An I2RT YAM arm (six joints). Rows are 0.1 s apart.
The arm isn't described. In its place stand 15 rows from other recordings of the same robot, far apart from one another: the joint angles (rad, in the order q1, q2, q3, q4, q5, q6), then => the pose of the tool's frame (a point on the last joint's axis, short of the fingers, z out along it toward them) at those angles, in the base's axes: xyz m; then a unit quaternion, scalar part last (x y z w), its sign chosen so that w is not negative.
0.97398 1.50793 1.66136 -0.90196 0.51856 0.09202 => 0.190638 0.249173 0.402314 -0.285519 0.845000 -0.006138 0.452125
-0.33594 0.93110 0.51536 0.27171 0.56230 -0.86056 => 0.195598 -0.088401 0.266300 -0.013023 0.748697 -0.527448 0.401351
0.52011 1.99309 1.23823 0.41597 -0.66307 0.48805 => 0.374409 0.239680 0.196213 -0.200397 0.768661 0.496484 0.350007
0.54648 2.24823 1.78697 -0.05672 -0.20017 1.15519 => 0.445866 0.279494 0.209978 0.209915 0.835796 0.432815 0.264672
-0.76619 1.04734 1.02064 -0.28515 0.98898 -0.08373 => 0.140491 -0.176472 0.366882 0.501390 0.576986 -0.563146 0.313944
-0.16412 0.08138 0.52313 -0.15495 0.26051 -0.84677 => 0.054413 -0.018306 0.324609 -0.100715 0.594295 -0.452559 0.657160
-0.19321 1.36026 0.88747 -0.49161 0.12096 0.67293 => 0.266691 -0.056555 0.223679 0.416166 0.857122 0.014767 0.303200
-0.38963 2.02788 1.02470 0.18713 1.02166 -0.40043 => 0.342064 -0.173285 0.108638 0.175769 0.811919 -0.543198 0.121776
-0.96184 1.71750 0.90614 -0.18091 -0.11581 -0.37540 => 0.192474 -0.268810 0.146732 0.260760 0.920779 -0.133004 0.257836
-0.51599 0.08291 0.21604 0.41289 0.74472 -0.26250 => 0.055403 -0.059167 0.279374 0.372274 0.412918 -0.473110 0.683431
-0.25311 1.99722 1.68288 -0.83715 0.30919 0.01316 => 0.408431 -0.116833 0.236606 0.160050 0.953632 -0.174138 0.186135
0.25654 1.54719 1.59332 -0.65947 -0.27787 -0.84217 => 0.330503 0.096794 0.386362 -0.513382 0.716380 -0.013997 0.472274
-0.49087 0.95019 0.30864 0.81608 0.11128 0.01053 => 0.180153 -0.100775 0.248719 0.200487 0.611162 -0.216655 0.734402
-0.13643 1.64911 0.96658 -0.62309 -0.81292 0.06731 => 0.295202 -0.014427 0.173687 0.040593 0.911059 0.387460 0.134898
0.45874 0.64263 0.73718 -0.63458 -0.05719 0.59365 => 0.125391 0.064198 0.298258 0.044565 0.868720 0.268952 0.413526
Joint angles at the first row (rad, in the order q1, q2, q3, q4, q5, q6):
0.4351 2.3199 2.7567 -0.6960 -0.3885 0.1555
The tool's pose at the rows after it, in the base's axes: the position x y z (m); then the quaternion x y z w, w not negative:
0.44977 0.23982 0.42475 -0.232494 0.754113 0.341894 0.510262
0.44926 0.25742 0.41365 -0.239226 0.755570 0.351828 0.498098
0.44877 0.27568 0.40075 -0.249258 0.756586 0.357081 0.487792
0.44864 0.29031 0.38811 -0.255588 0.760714 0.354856 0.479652
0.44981 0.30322 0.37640 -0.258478 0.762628 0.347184 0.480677
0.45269 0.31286 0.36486 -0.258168 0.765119 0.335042 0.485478
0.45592 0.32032 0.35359 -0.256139 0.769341 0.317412 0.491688
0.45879 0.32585 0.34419 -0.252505 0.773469 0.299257 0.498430
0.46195 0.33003 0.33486 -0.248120 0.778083 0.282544 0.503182
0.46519 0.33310 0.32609 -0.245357 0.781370 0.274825 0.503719
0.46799 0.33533 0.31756 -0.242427 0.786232 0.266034 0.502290
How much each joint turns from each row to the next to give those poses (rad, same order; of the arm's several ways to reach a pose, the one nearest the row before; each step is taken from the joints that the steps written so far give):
0.0267 0.0302 0.0000 0.0179 -0.0252 0.0244
0.0309 0.0251 -0.0001 0.0131 0.0000 0.0118
0.0313 0.0286 0.0001 0.0144 0.0042 0.0004
0.0248 0.0262 0.0004 0.0063 0.0156 -0.0046
0.0209 0.0262 -0.0003 0.0204 0.0294 -0.0076
0.0142 0.0259 -0.0001 0.0221 0.0359 -0.0103
0.0106 0.0240 0.0000 0.0168 0.0442 -0.0149
0.0080 0.0198 -0.0001 0.0142 0.0446 -0.0134
0.0054 0.0190 0.0000 0.0115 0.0397 -0.0103
0.0023 0.0181 0.0003 0.0108 0.0183 -0.0026
0.0015 0.0158 -0.0005 0.0041 0.0187 -0.0027

